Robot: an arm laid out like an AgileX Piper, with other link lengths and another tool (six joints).
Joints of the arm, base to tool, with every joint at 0 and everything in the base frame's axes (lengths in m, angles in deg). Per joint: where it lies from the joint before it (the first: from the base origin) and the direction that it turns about. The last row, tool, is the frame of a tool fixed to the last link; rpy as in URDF.
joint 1: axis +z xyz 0 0 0.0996
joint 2: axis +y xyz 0 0 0
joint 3: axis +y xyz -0.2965 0 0.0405
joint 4: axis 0.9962 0 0.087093 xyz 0.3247 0 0.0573
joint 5: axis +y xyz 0 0 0
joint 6: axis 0.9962 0 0.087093 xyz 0.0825 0 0.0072
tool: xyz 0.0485 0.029 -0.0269 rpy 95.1 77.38 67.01
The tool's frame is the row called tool.
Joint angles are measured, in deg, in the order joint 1, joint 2, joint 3, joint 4, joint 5, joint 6. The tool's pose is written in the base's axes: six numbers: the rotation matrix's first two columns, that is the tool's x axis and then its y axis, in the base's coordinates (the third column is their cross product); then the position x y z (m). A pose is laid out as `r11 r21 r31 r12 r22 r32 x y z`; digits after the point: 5 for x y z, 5 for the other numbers.
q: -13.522 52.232 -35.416 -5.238 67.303 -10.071
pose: -0.95664 0.22122 -0.18947 0.28978 0.78864 -0.54229 0.16474 -0.02838 0.18498
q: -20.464 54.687 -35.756 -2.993 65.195 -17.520
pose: -0.95744 0.22415 -0.18183 0.28745 0.79728 -0.53077 0.16684 -0.05015 0.17936
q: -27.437 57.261 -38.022 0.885 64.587 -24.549
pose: -0.94955 0.24786 -0.19213 0.31185 0.81111 -0.49483 0.17105 -0.07128 0.18408
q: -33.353 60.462 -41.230 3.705 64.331 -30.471
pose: -0.94171 0.26520 -0.20702 0.33359 0.81588 -0.47228 0.17659 -0.09480 0.19108
